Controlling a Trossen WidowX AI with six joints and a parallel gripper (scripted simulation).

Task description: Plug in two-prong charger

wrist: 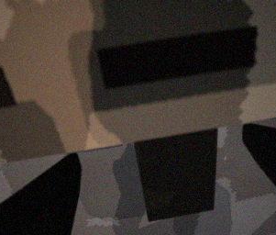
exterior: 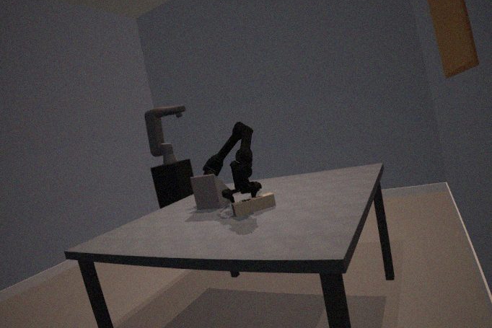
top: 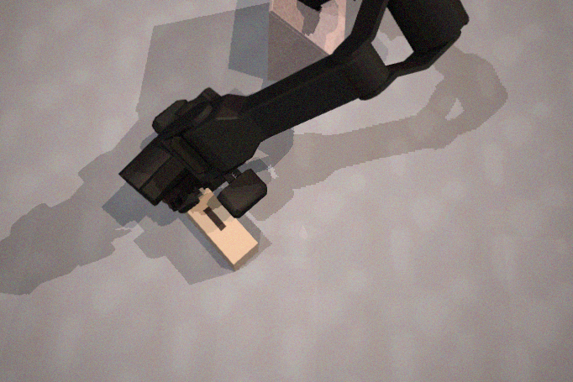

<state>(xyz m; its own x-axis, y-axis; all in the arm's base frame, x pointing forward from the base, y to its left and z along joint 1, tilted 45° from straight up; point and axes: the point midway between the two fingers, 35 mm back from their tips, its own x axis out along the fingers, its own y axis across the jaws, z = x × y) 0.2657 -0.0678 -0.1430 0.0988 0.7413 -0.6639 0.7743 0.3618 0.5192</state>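
The dark two-prong charger lies 10 mm ahead of my gripper tip, 20 mm to the right of it and 10 mm above it.
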